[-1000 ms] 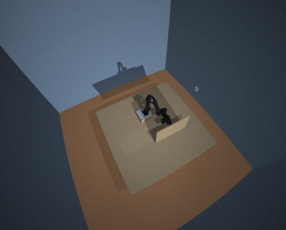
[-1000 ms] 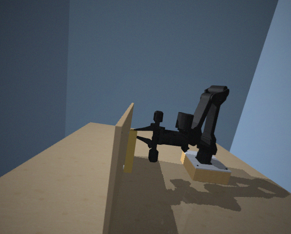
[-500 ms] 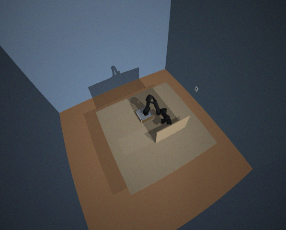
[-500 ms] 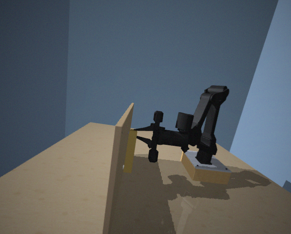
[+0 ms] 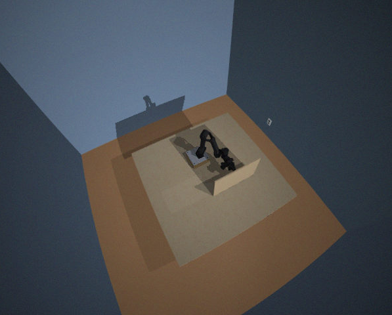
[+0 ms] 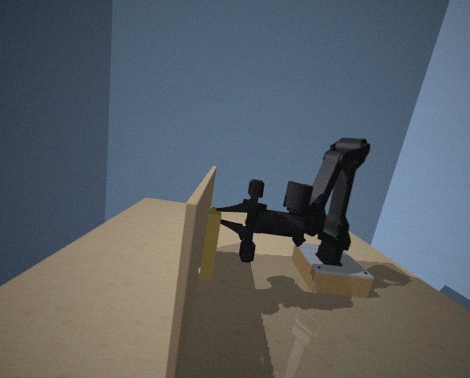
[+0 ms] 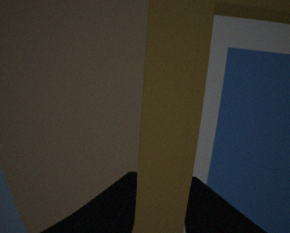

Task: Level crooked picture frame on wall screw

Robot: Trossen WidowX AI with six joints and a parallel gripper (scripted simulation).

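My gripper tip is now 50 mm above the picture frame, 10 mm to the right of it and 10 mm short of it. From my gripper tip the other things lie so: wooden wall panel: 70 mm below, 20 mm ahead.
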